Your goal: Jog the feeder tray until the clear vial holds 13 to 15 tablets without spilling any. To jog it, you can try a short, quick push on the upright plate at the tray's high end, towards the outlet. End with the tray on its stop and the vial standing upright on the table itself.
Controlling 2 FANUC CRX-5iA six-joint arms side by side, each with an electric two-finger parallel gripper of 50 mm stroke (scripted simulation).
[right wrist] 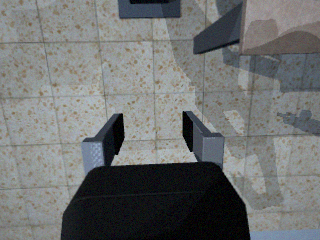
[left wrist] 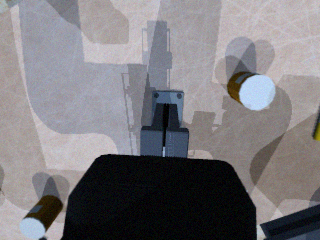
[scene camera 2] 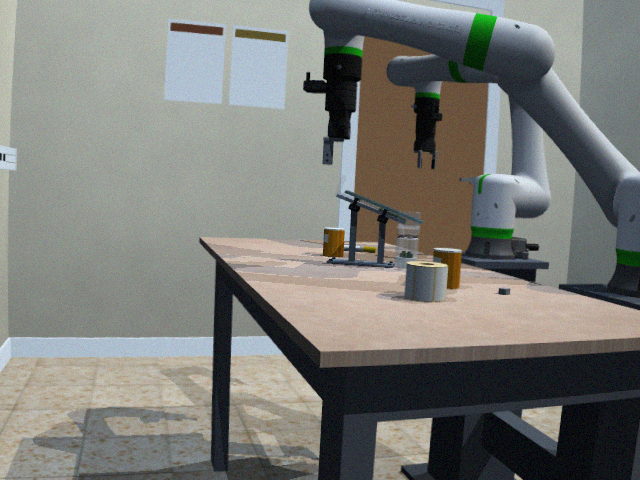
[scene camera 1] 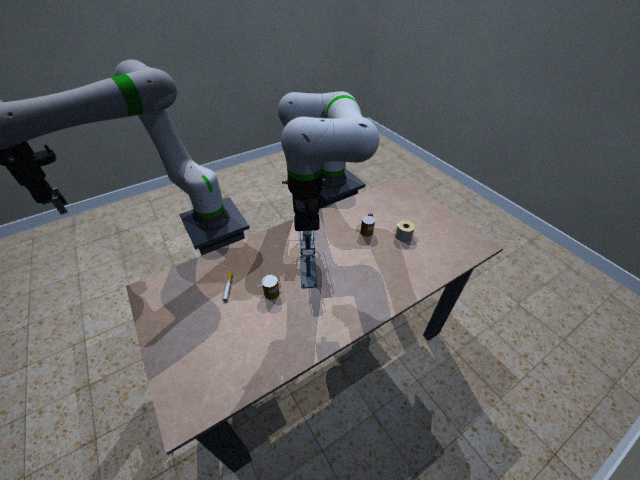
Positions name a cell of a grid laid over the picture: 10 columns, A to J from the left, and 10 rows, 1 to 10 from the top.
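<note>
There is my left gripper (scene camera 2: F4), which I also find in the left wrist view (left wrist: F5). My right gripper (scene camera 1: B5) is visible to scene camera 2 (scene camera 2: G4) and to the right wrist view (right wrist: E6) as well. I see an amber bottle (left wrist: H4). And there is a label roll (scene camera 2: G6), though in the right wrist view the roll is out of frame, and in the left wrist view it is out of frame too.
</note>
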